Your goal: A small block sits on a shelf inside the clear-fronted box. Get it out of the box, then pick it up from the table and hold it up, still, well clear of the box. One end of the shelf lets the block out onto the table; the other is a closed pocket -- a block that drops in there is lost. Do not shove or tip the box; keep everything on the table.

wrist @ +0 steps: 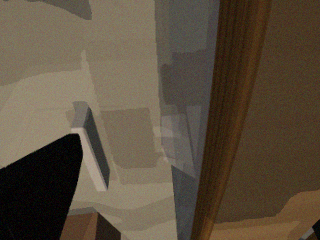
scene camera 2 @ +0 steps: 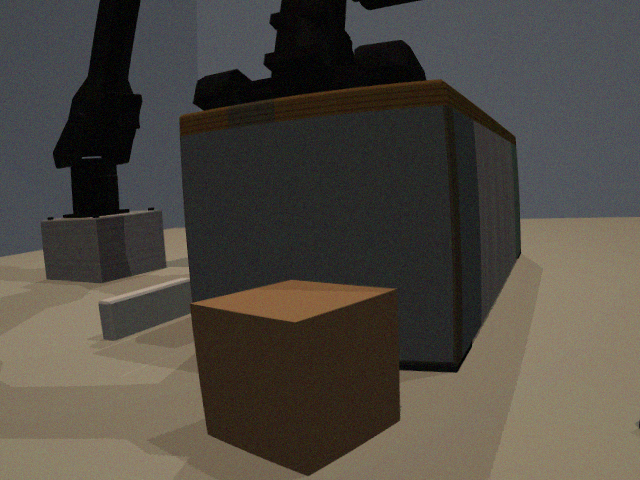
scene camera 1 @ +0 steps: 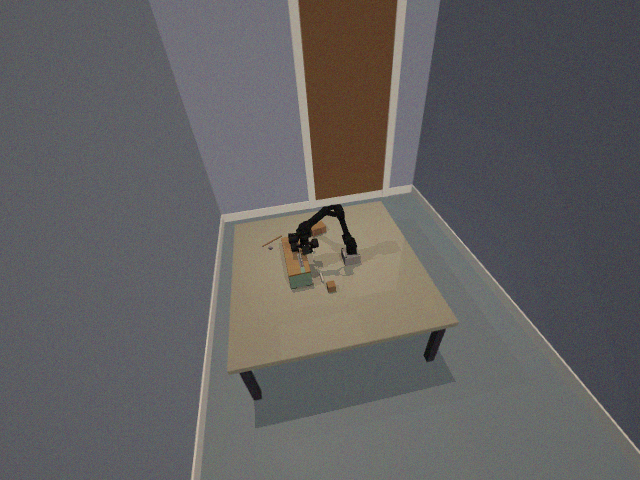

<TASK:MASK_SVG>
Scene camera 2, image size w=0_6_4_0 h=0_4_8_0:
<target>my gripper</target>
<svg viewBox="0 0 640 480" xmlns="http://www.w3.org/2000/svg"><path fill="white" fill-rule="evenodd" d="M193 104L200 107L203 111L207 111L213 108L314 92L426 81L425 71L412 49L402 40L361 45L353 53L353 42L345 31L346 16L341 8L328 0L293 0L286 3L279 13L270 14L269 24L277 31L275 50L272 53L265 54L263 64L272 71L271 78L252 81L238 69L208 75L197 81Z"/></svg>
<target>long box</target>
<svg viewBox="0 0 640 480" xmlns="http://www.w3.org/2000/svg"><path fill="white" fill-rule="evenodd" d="M516 137L442 79L314 92L182 114L179 116L180 154L190 278L167 281L153 287L146 287L98 302L103 339L109 341L120 340L126 336L131 336L137 332L140 333L148 328L183 317L191 313L190 304L210 298L214 299L289 280L375 288L396 288L398 296L399 370L457 373L472 348L473 338L476 336L491 306L497 299L498 293L513 268L513 264L519 259L521 254Z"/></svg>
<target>small brown block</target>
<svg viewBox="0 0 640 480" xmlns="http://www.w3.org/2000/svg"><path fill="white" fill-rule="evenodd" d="M191 303L193 338L195 340L200 390L202 392L206 429L210 436L269 462L274 462L294 472L310 476L400 421L398 296L396 288L375 288L289 280Z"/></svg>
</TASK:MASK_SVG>
